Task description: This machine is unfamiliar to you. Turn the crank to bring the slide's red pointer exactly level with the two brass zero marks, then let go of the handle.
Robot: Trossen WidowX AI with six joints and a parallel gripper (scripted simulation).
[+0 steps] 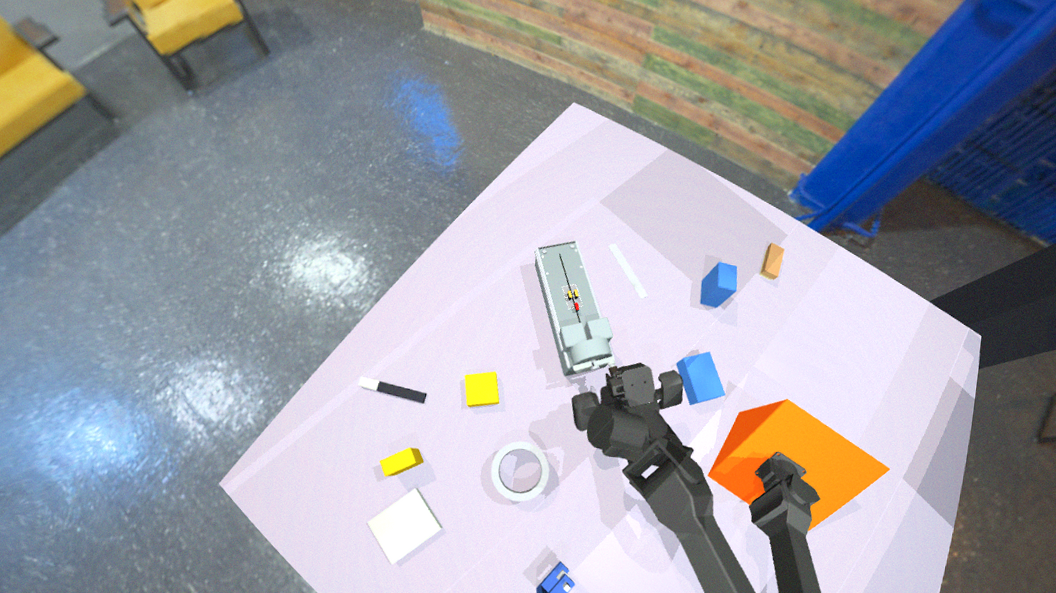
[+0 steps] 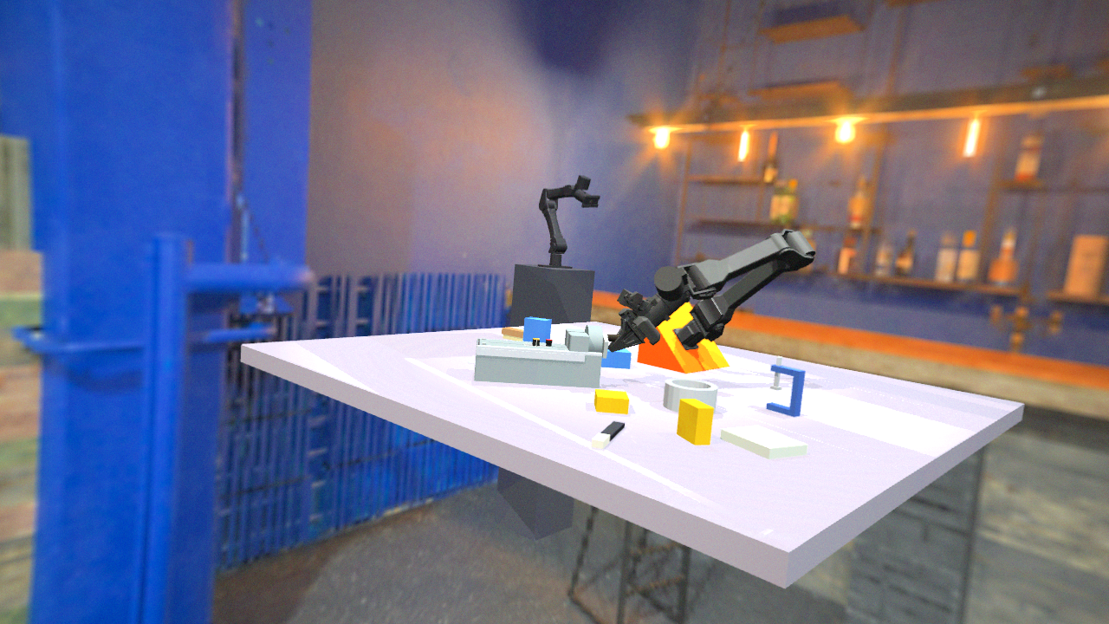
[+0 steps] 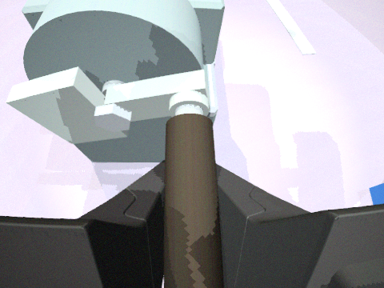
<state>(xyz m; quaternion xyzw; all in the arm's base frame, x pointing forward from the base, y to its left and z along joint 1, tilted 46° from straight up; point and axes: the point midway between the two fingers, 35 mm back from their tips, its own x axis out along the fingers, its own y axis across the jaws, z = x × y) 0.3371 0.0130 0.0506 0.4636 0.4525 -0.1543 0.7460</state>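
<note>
Now: gripper tip 3 cm below the brown crank handle, 1 cm to the right of it and 1 cm past it. Also, from my gripper tip: metal strip 25 cm to the right, 9 cm ahead, 7 cm below; blue clamp 35 cm to the left, 12 cm behind, 2 cm below; red pointer 12 cm ahead, 7 cm to the right, 1 cm above.
</note>
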